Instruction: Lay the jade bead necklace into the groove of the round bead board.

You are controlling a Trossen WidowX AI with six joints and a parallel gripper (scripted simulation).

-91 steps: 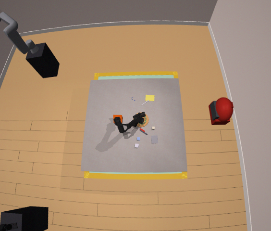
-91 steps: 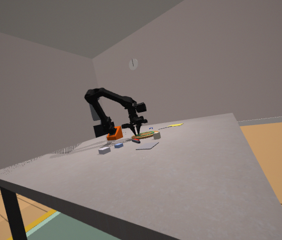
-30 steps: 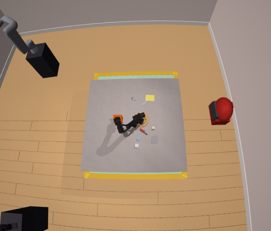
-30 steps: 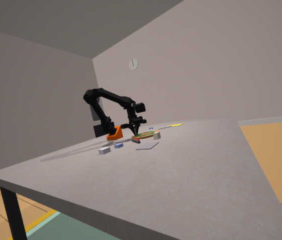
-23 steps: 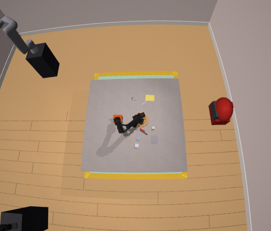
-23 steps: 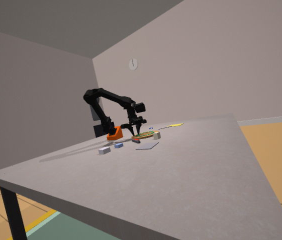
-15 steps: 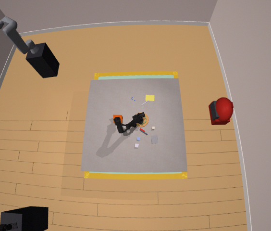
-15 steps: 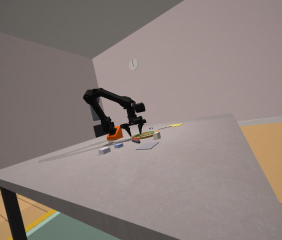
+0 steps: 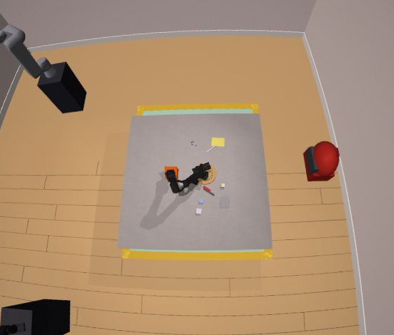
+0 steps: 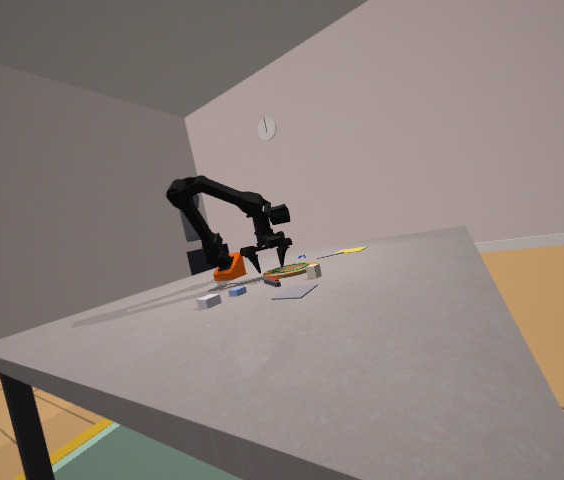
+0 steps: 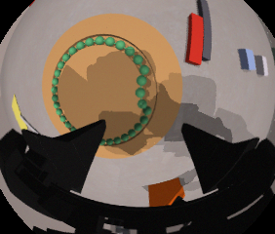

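Now: gripper tip 60 mm short of the round wooden bead board, 40 mm to the right of it and 10 mm above it. Round my gripper tip: beige cube (200 mm ahead, 90 mm to the right); then red-handled tool (120 mm to the right, 70 mm ahead, 10 mm below); then blue block (210 mm to the right, 10 mm below, 10 mm ahead).
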